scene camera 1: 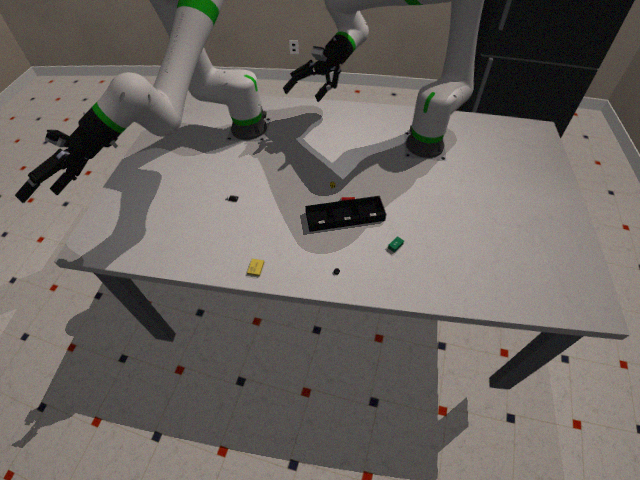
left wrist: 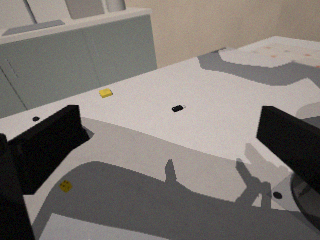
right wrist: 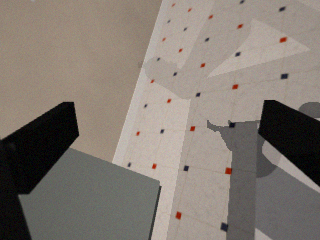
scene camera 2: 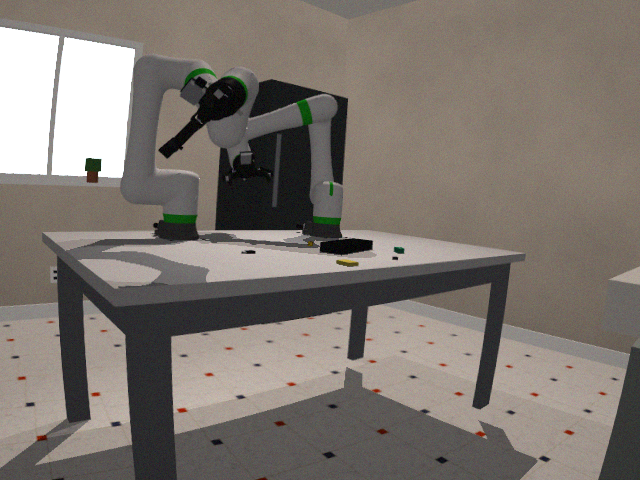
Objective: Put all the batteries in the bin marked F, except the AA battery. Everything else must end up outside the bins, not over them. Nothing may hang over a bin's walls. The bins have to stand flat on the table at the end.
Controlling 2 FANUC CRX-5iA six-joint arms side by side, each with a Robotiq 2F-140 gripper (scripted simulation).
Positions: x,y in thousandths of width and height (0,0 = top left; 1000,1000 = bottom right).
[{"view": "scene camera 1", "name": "my left gripper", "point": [470,197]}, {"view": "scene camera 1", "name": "my right gripper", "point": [59,407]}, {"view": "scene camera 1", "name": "three joined black bins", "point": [540,445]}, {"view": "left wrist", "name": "my left gripper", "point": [533,506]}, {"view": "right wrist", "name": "my right gripper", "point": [530,494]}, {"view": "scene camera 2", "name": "my right gripper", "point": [287,272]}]
